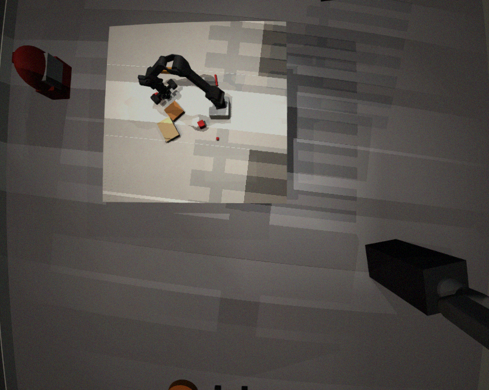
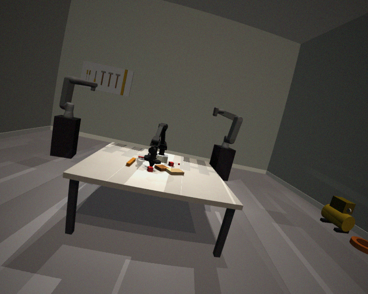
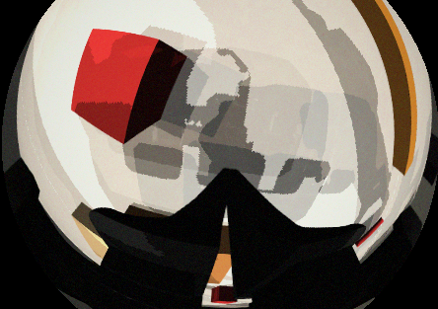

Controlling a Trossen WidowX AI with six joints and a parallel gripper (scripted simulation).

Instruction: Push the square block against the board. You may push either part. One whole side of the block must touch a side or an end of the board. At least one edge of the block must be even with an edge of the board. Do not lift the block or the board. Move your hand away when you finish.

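My gripper tip is 30 mm past the orange square block, 110 mm to the right of it and 10 mm below it. The rest, counted from my gripper tip: tan board 30 mm ahead, 230 mm to the left, 10 mm above; then orange bar 70 mm behind, 180 mm to the right, 10 mm above; then thin red bar 350 mm behind, 60 mm to the right.
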